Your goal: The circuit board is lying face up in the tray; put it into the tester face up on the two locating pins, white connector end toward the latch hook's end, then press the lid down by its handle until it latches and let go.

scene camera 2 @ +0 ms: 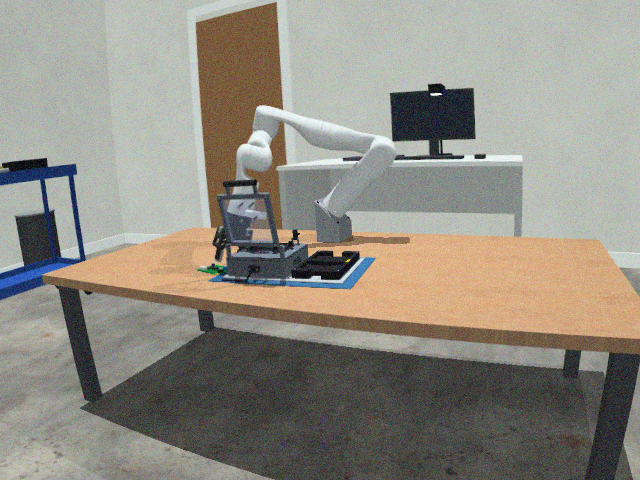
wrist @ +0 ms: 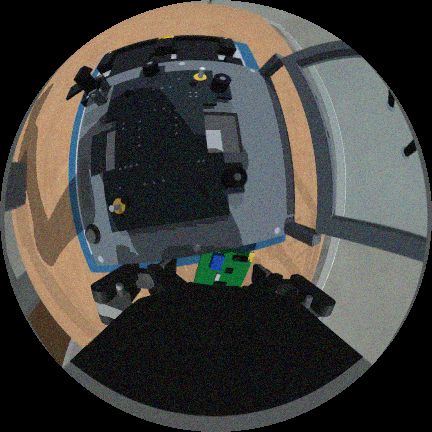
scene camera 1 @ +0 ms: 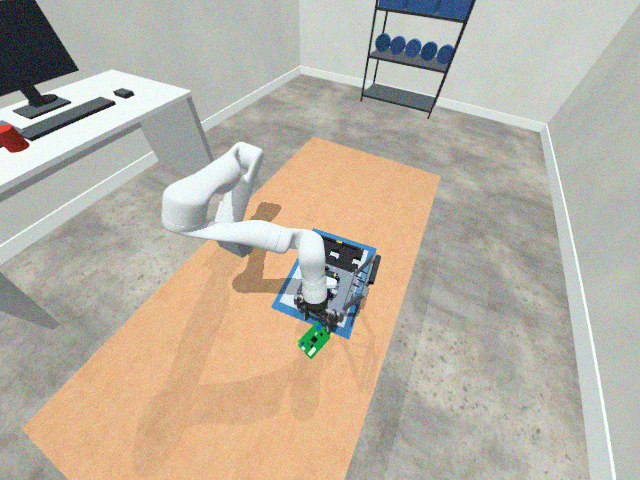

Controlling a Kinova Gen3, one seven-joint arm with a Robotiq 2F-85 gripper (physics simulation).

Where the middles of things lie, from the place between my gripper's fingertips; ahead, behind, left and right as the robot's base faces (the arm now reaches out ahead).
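Green circuit board [scene camera 1: 315,338]: my gripper 4 cm left of it, 1 cm short of it, 2 cm above it. From my gripper: tester plate [wrist: 162,173] 13 cm to the left, 2 cm behind, 4 cm above; tester lid [scene camera 2: 248,218] 13 cm to the left, 9 cm ahead, 16 cm above. Going by their middles, of the things named here: green circuit board nearest to my gripper, tester lid farthest from it.
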